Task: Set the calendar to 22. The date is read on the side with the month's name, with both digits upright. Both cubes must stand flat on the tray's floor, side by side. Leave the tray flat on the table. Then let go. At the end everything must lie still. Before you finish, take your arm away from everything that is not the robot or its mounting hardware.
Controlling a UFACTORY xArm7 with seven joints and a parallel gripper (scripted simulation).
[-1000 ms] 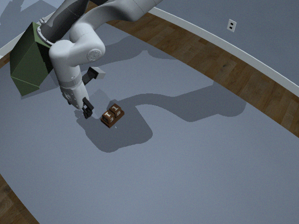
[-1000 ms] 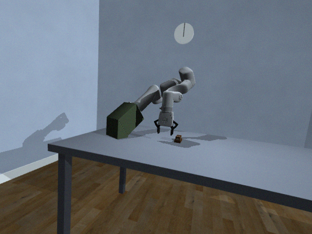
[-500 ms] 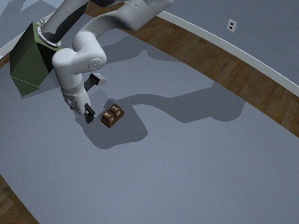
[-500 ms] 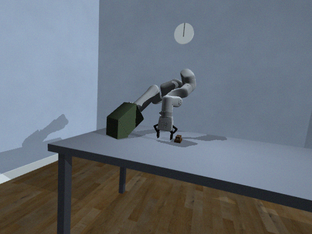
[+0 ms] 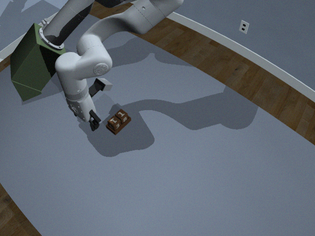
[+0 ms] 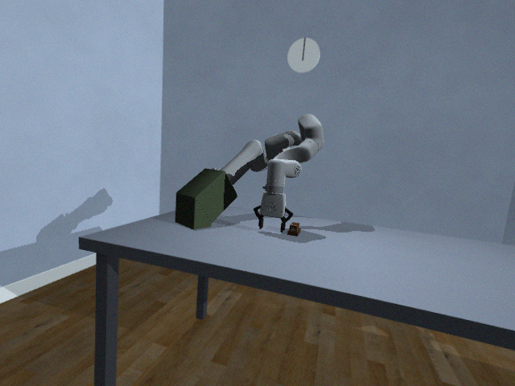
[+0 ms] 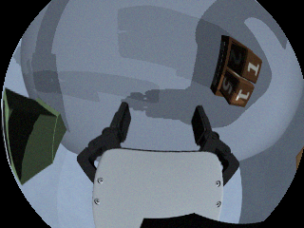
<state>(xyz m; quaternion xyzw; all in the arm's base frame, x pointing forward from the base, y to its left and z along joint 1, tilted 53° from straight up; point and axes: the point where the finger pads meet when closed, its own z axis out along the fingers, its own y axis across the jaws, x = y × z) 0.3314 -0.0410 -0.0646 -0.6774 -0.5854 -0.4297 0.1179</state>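
My hand is 9 cm to the right of the brown cube and 8 cm short of it. Also, from my hand: brown tray 8 cm ahead, 7 cm to the left, 2 cm below.
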